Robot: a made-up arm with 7 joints. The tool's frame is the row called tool.
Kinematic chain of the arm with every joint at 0, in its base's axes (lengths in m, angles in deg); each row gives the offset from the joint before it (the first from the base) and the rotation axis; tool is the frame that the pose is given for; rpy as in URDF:
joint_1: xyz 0 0 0.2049 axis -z
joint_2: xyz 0 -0.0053 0.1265 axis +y
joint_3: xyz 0 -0.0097 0.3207 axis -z
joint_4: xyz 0 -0.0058 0.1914 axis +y
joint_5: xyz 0 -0.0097 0.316 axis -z
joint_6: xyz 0 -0.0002 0.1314 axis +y
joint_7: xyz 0 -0.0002 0.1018 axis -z
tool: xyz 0 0 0 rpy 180 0 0
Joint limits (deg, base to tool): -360..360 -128.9..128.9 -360..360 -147.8..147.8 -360..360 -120.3..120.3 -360..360
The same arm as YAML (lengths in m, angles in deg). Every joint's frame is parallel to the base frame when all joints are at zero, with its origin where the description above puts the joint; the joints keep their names.
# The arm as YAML. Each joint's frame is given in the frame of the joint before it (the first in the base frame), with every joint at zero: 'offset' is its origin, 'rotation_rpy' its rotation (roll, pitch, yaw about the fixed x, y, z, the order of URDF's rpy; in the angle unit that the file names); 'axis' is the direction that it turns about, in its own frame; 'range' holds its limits. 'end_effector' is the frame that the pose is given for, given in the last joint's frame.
length_unit: m
angle_unit: deg
chain:
  - id: joint_1
    offset: [0.0, 0.0, 0.2049]
    rotation_rpy: [0.0, 0.0, 0.0]
    axis: [0.0, 0.0, -1.0]
    range: [-360.0, 360.0]
  - id: joint_2
    offset: [0.0, -0.0053, 0.1265]
    rotation_rpy: [0.0, 0.0, 0.0]
    axis: [0.0, 1.0, 0.0]
    range: [-128.9, 128.9]
  - id: joint_3
    offset: [0.0, -0.0097, 0.3207]
    rotation_rpy: [0.0, 0.0, 0.0]
    axis: [0.0, 0.0, -1.0]
    range: [-360.0, 360.0]
  - id: joint_4
    offset: [0.0, -0.0058, 0.1914]
    rotation_rpy: [0.0, 0.0, 0.0]
    axis: [0.0, 1.0, 0.0]
    range: [-147.8, 147.8]
  - id: joint_5
    offset: [0.0, -0.0097, 0.316]
    rotation_rpy: [0.0, 0.0, 0.0]
    axis: [0.0, 0.0, -1.0]
    range: [-360.0, 360.0]
  - id: joint_6
    offset: [0.0, -0.0002, 0.1314]
    rotation_rpy: [0.0, 0.0, 0.0]
    axis: [0.0, 1.0, 0.0]
    range: [-120.3, 120.3]
  - id: joint_7
    offset: [0.0, -0.0002, 0.1018]
    rotation_rpy: [0.0, 0.0, 0.0]
    axis: [0.0, 0.0, -1.0]
    range: [-360.0, 360.0]
end_effector:
  offset: [0.0, 0.0, 0.0]
  rotation_rpy: [180.0, 0.0, 0.0]

